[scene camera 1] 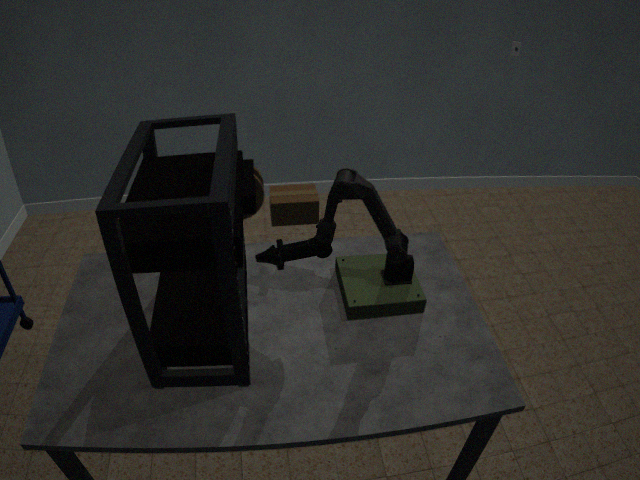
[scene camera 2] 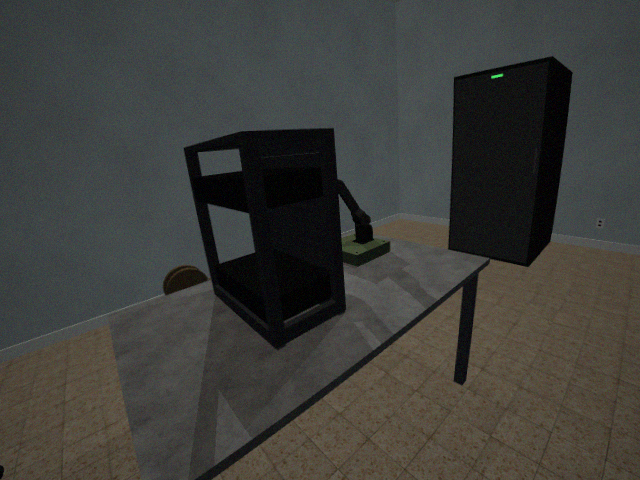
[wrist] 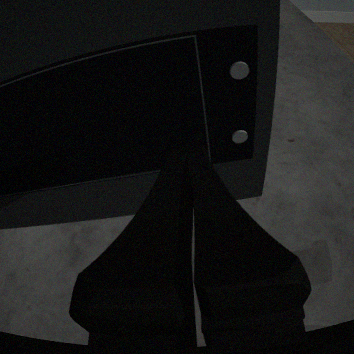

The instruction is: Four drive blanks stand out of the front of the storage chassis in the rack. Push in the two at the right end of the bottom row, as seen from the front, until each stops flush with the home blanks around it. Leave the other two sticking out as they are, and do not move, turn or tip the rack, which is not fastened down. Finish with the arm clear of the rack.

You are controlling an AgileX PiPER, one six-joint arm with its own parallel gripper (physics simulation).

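The rack (scene camera 1: pixel 223 160) (scene camera 2: pixel 258 206) stands upright on the table, a black open frame with dark units inside. Its front faces the arm. In the wrist view a very dark front panel (wrist: pixel 100 120) with a thin pale outline and two round screw heads at its right end fills the upper left. I cannot tell the storage chassis or the four drive blanks apart in any view; it is too dark. My gripper (scene camera 1: pixel 257 257) (wrist: pixel 188 164) is shut and empty, pointing at the rack's front. In scene camera 1 a small gap shows between fingertips and rack. In scene camera 2 the rack hides the gripper.
The arm's green base (scene camera 1: pixel 372 284) (scene camera 2: pixel 364 251) stands on the grey table (scene camera 1: pixel 289 372) (scene camera 2: pixel 170 372). Dark blocks (scene camera 1: pixel 248 180) stick out high on the rack's front, towards the far end. A cardboard box (scene camera 1: pixel 294 209) and a tall black cabinet (scene camera 2: pixel 496 165) stand beyond the table.
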